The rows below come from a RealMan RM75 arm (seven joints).
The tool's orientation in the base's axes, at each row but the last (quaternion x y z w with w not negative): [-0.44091 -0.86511 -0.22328 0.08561]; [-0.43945 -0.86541 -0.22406 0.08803]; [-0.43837 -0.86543 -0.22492 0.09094]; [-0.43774 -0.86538 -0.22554 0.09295]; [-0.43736 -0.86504 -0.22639 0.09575]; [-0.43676 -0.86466 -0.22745 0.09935]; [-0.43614 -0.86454 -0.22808 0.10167]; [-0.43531 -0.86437 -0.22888 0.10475]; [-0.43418 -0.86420 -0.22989 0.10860]
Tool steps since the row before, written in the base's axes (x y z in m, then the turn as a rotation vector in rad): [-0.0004 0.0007 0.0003 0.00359 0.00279 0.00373]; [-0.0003 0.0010 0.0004 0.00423 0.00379 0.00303]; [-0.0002 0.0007 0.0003 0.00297 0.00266 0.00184]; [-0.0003 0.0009 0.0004 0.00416 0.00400 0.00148]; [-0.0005 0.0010 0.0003 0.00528 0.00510 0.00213]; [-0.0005 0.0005 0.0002 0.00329 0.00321 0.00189]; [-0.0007 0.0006 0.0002 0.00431 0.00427 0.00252]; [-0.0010 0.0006 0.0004 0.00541 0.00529 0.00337]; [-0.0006 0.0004 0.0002 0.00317 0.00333 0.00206]
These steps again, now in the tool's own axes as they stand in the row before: [0.0008 0.0001 0.0000 0.00117 0.00546 -0.00184]; [0.0010 0.0004 0.0001 0.00126 0.00627 -0.00073]; [0.0007 0.0003 0.0001 0.00078 0.00431 -0.00026]; [0.0010 0.0003 0.0001 0.00090 0.00584 0.00074]; [0.0011 0.0002 0.0002 0.00125 0.00751 0.00072]; [0.0007 -0.0001 0.0001 0.00101 0.00487 -0.00003]; [0.0009 -0.0002 0.0001 0.00139 0.00642 -0.00004]; [0.0012 -0.0004 -0.0001 0.00177 0.00809 -0.00027]; [0.0007 -0.0002 0.0000 0.00123 0.00488 -0.00012]
